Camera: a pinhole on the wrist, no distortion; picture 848 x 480 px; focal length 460.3 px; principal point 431.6 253.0 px. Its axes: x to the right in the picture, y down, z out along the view. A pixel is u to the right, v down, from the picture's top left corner.
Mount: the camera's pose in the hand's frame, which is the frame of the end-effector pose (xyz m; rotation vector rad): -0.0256 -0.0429 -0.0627 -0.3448 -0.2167 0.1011
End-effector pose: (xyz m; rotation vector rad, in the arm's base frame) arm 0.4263 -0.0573 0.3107 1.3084 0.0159 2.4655
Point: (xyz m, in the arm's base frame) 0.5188 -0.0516 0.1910
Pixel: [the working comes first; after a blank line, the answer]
In the camera's frame: -0.1011 -0.0260 0.0851

outside the picture
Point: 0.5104 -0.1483 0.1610
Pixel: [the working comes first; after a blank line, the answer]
In the camera's frame: -0.1391 0.0628 0.1163

outside the picture
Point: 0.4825 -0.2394 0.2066
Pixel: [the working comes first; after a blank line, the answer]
In the camera's frame: -0.0999 0.1506 0.1602

outside the picture
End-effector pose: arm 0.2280 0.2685 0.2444 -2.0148 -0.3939 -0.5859
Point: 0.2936 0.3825 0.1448
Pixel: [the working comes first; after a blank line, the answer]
In the camera's frame: 0.0833 0.0086 0.2254

602 271
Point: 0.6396 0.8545 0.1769
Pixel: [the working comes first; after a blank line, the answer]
In the camera's frame: 0.4794 -0.2513 0.5705

818 50
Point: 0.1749 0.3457 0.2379
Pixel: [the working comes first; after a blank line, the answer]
In the camera's frame: 0.0021 -0.0555 0.1095

441 20
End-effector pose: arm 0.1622 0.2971 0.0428 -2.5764 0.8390 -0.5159
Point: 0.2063 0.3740 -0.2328
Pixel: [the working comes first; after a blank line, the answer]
In the camera's frame: 0.0289 -0.0288 0.3512

469 215
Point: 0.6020 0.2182 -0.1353
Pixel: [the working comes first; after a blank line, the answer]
In the camera's frame: 0.4288 -0.1836 0.2709

outside the picture
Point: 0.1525 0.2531 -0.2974
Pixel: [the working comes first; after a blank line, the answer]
In the camera's frame: 0.0682 0.1059 0.3961

511 376
